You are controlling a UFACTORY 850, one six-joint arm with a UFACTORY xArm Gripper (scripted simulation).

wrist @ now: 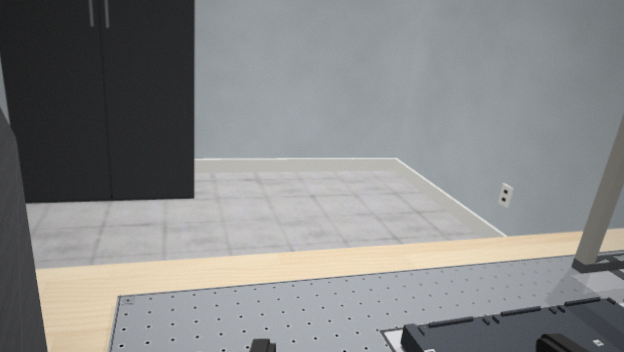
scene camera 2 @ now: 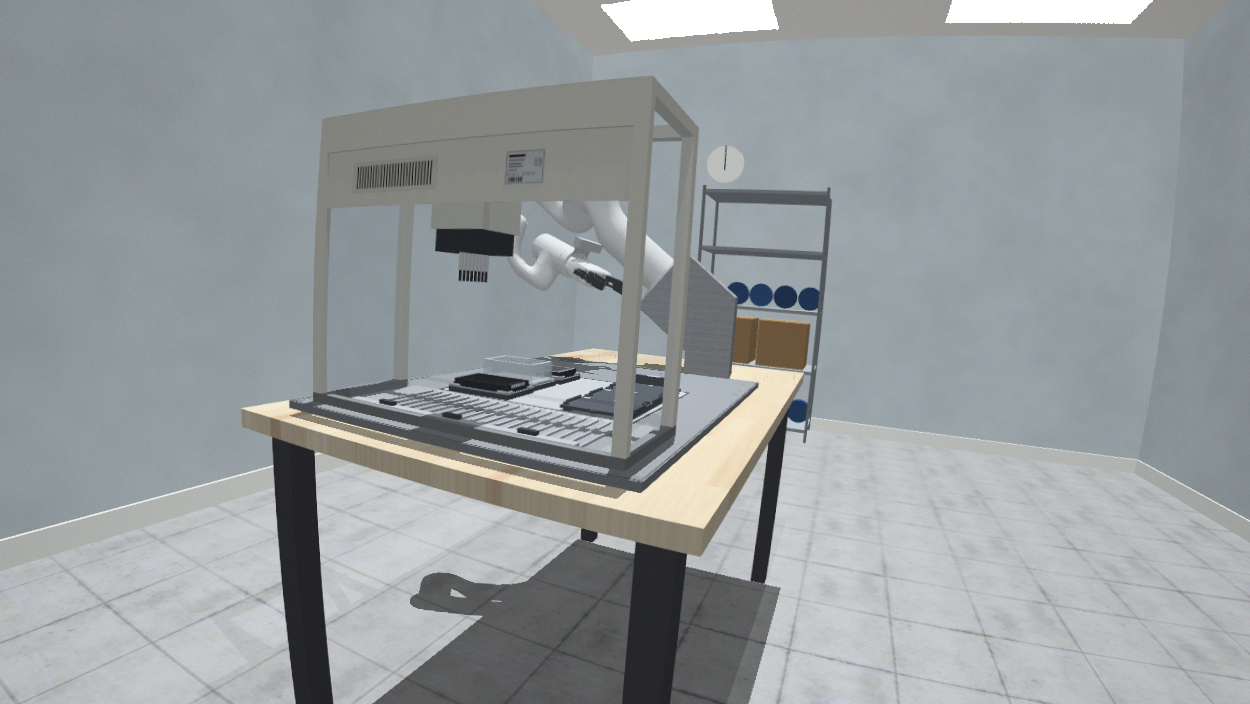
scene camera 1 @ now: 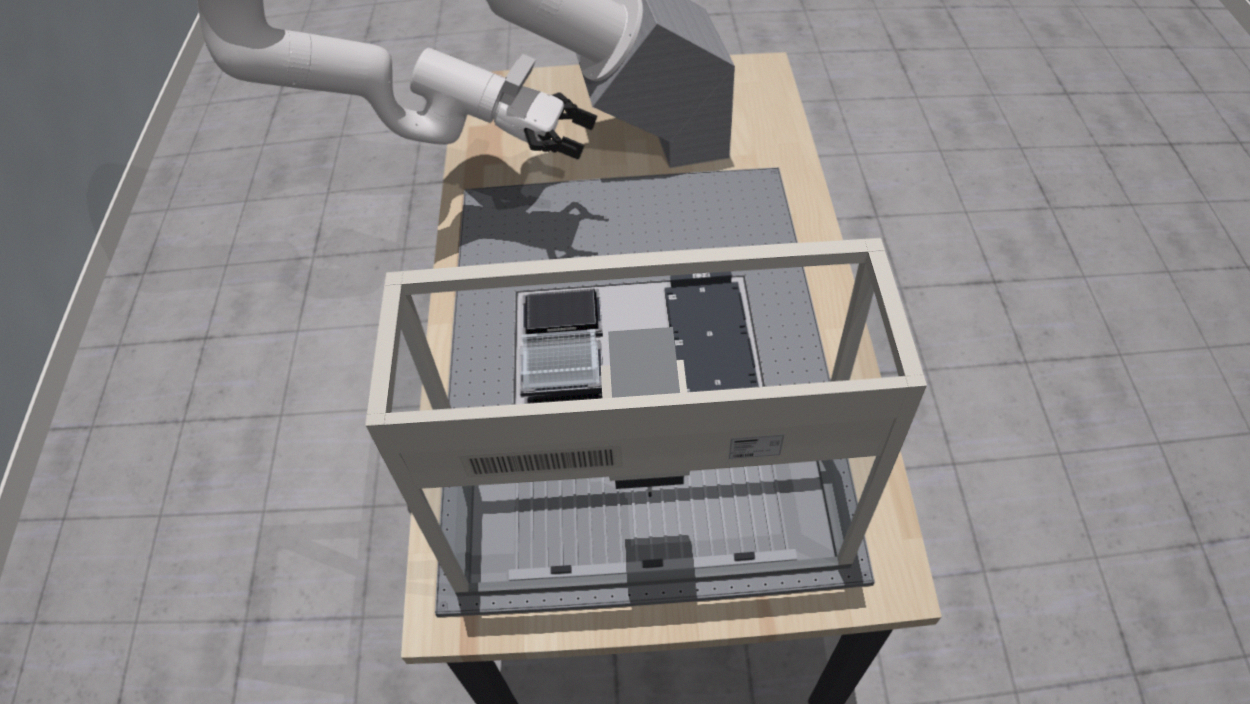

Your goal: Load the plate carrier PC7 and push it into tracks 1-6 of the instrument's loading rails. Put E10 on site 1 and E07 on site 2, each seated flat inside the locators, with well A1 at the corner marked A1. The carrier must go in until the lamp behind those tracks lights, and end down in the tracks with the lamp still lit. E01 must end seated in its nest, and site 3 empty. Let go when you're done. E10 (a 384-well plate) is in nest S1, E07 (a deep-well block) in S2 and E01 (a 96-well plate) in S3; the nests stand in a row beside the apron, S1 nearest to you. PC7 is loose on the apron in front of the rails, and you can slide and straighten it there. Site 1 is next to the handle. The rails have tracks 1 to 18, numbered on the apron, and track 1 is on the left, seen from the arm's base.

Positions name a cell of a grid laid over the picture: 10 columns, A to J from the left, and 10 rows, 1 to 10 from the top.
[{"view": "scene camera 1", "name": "my gripper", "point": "E2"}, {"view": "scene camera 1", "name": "clear deep-well block E07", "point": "E6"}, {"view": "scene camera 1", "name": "dark plate carrier PC7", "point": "F5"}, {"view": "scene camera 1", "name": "instrument frame beam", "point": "E6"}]
